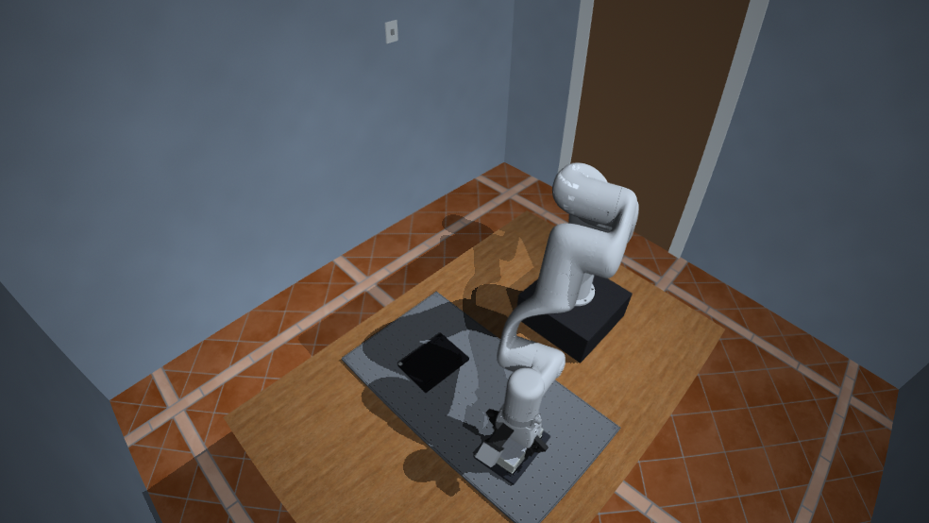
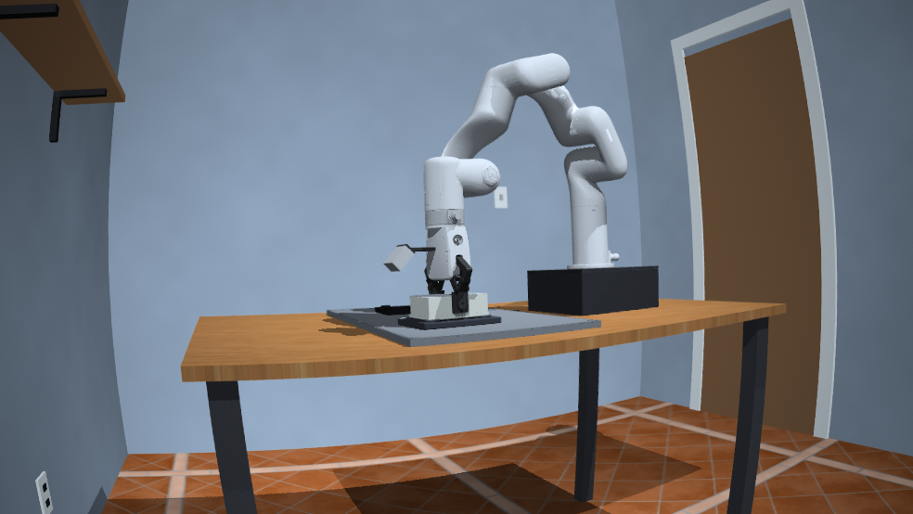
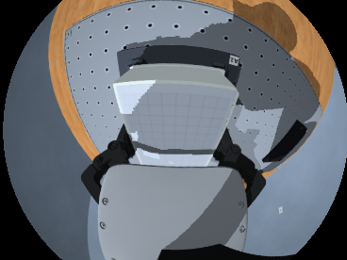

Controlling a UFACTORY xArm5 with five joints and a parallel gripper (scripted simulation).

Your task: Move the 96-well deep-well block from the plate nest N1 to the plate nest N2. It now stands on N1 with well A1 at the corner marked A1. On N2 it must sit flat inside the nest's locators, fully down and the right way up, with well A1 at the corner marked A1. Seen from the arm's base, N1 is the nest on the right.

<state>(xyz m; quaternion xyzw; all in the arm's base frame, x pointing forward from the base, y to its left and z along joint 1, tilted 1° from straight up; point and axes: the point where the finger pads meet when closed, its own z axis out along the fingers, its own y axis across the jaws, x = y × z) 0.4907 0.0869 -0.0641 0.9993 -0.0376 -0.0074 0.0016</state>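
Now: hand right at the white 96-well deep-well block.
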